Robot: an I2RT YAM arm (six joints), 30 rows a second.
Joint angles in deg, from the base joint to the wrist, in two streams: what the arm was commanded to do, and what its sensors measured. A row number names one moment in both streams.
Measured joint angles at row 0:
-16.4 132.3 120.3 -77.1 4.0 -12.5
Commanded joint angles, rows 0 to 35:
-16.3 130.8 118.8 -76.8 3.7 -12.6
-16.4 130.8 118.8 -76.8 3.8 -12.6
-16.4 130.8 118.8 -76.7 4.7 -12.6
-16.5 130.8 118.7 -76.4 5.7 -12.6
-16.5 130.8 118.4 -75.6 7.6 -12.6
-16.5 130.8 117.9 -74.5 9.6 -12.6
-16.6 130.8 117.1 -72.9 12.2 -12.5
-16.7 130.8 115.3 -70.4 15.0 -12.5
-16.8 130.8 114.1 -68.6 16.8 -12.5
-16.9 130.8 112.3 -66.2 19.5 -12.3
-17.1 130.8 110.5 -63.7 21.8 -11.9
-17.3 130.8 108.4 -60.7 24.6 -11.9
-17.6 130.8 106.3 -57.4 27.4 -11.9
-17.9 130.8 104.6 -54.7 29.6 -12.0
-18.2 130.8 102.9 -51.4 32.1 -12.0
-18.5 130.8 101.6 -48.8 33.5 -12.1
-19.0 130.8 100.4 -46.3 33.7 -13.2
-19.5 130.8 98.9 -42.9 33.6 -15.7
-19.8 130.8 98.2 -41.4 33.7 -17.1
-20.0 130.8 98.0 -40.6 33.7 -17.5
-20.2 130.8 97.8 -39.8 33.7 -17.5
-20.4 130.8 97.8 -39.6 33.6 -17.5
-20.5 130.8 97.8 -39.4 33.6 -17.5
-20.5 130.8 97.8 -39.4 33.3 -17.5
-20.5 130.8 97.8 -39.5 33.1 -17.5
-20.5 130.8 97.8 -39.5 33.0 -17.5
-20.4 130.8 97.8 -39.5 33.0 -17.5
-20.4 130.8 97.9 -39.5 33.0 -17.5
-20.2 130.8 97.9 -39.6 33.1 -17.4
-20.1 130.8 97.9 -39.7 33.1 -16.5
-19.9 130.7 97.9 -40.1 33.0 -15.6
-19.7 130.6 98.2 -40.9 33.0 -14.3
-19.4 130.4 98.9 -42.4 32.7 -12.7
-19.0 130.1 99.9 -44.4 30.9 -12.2
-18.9 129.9 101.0 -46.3 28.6 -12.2
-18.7 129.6 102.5 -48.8 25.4 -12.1
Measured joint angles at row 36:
-19.8 131.7 99.5 -44.8 32.4 -14.9
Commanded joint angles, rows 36 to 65:
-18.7 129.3 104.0 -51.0 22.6 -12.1
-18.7 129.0 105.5 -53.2 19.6 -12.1
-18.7 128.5 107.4 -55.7 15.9 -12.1
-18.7 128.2 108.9 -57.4 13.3 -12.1
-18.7 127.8 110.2 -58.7 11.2 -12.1
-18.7 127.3 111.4 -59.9 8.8 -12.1
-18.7 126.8 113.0 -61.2 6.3 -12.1
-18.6 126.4 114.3 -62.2 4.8 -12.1
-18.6 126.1 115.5 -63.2 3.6 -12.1
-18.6 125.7 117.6 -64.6 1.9 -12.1
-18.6 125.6 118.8 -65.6 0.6 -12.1
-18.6 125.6 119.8 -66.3 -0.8 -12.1
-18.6 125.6 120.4 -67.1 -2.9 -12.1
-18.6 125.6 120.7 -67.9 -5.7 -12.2
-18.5 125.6 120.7 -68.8 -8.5 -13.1
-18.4 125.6 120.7 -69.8 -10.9 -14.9
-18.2 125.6 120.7 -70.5 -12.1 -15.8
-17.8 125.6 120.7 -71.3 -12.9 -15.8
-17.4 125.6 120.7 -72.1 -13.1 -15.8
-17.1 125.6 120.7 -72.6 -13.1 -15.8
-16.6 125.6 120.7 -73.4 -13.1 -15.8
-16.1 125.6 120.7 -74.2 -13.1 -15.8
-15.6 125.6 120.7 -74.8 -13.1 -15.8
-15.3 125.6 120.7 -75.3 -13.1 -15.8
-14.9 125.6 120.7 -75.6 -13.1 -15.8
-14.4 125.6 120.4 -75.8 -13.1 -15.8
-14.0 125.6 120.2 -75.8 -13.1 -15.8
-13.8 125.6 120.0 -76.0 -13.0 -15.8
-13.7 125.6 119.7 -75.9 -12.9 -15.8
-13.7 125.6 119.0 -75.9 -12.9 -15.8
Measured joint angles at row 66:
-14.1 126.6 120.1 -75.7 -12.1 -15.0
